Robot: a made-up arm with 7 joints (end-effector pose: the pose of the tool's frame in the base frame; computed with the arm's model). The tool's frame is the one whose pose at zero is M.
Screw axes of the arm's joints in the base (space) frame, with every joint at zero. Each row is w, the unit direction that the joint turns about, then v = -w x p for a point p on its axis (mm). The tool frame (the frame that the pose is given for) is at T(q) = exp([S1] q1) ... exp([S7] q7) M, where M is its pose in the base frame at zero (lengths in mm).
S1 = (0, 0, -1, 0, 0, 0)
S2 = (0, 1, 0, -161.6, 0, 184.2)
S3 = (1, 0, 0, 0, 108.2, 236.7)
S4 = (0, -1, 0, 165.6, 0, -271.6)
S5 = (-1, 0, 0, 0, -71.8, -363.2)
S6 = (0, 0, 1, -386.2, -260.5, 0)
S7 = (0, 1, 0, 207.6, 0, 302.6)
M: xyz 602.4 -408.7 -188.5 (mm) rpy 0 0 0 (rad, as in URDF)
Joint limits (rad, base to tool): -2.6..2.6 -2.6..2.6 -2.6..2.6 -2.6..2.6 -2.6..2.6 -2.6..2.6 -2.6..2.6
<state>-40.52 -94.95 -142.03 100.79 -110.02 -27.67 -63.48</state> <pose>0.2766 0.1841 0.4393 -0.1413 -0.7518 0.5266 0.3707</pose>
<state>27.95 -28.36 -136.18 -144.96 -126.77 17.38 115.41</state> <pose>0.2186 -0.7219 0.0514 0.5321 -0.3090 -0.4840 0.6222</pose>
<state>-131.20 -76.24 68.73 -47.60 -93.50 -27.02 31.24</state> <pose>-0.1701 -0.0359 0.2609 0.2280 -0.7182 -0.5392 0.3760</pose>
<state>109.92 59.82 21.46 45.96 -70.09 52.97 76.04</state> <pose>0.0280 -0.4364 -0.0673 0.4038 -0.1648 -0.3401 0.8331</pose>
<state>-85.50 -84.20 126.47 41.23 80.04 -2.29 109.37</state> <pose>-0.1869 0.7723 0.2513 0.0460 0.4127 0.8512 0.3209</pose>
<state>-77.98 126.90 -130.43 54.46 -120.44 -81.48 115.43</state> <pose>0.3150 -0.1365 0.5028 0.6456 -0.3840 0.5894 0.2974</pose>
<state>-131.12 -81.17 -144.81 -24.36 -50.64 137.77 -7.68</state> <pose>-0.0141 0.5157 -0.0358 -0.3798 -0.4362 0.8123 0.0758</pose>
